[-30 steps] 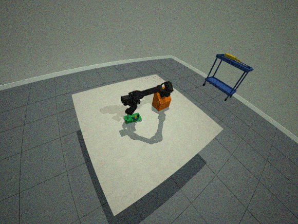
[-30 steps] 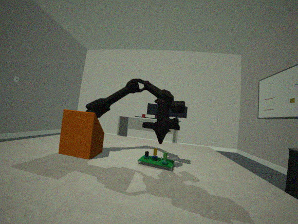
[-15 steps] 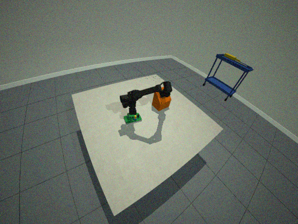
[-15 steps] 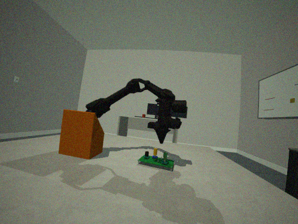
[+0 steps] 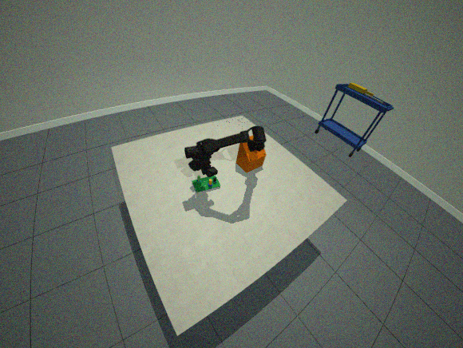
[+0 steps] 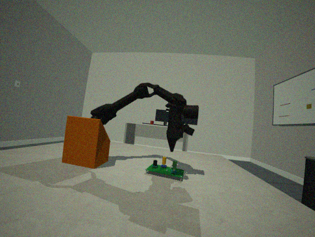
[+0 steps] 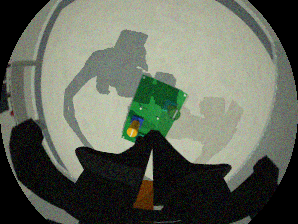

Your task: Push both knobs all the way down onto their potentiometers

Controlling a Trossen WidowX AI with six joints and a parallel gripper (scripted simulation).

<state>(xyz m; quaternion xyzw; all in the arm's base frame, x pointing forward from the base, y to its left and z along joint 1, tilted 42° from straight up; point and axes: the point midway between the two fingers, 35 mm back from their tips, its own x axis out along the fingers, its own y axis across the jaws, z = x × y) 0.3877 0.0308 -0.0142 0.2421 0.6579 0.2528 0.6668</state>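
Right now my gripper tip is 50 mm above the green knob, 30 mm to the left of it and 20 mm short of it. The rest, counted from my gripper tip: yellow knob 50 mm below, 30 mm to the left, 30 mm behind.
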